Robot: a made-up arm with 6 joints. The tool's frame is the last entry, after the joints.
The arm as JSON. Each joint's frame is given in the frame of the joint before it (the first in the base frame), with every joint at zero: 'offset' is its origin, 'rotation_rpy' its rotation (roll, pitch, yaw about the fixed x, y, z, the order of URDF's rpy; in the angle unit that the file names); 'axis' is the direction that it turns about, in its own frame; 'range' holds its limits. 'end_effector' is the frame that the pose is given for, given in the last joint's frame.
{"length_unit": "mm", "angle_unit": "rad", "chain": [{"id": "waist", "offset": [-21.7, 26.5, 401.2], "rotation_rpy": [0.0, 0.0, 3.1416], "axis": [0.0, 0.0, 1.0], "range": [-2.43, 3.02]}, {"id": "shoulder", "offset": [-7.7, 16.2, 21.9], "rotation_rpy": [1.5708, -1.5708, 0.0], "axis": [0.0, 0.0, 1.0], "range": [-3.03, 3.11]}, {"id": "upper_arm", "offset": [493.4, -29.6, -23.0], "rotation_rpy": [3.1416, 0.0, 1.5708], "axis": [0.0, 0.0, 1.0], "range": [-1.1, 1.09]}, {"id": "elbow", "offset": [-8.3, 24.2, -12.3], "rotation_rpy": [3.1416, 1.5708, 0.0], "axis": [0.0, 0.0, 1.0], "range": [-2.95, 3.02]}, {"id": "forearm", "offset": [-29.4, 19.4, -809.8], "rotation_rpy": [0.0, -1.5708, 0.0], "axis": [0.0, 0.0, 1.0], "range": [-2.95, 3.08]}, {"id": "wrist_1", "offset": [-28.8, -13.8, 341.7], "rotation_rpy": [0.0, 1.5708, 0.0], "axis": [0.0, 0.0, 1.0], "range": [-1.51, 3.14]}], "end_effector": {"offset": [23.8, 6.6, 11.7], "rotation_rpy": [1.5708, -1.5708, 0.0]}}
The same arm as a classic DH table. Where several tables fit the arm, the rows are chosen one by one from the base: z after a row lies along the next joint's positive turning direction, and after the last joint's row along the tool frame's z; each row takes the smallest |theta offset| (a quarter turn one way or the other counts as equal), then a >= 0, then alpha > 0; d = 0 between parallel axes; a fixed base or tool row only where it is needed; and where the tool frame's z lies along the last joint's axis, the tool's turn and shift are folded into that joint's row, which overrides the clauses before.
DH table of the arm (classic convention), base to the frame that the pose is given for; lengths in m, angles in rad. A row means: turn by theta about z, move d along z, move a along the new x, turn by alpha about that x. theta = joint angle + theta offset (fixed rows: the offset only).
base (fixed): a -0.0343; alpha 0; d 0; theta0 -0.8847
waist: a 0.0077; alpha -1.5708; d 0.4231; theta0 0.8847
shoulder: a -0.4943; alpha 3.1416; d 0; theta0 1.5109
upper_arm: a -0.0242; alpha 1.5708; d 0.0269; theta0 -0.0599
elbow: a 0.0194; alpha -1.5708; d -0.8015; theta0 0
forearm: a -0.0138; alpha 1.5708; d 0.3711; theta0 0
wrist_1: a 0.0238; alpha 1.5708; d -0.0171; theta0 -1.5708
tool (fixed): a 0; alpha 0; d -0.0066; theta0 1.5708
Joint limits (rad, base to tool): -2.43..3.02 -3.03..3.11 -1.1..1.09 -2.95..3.02 -2.95..3.08 -1.51..3.14

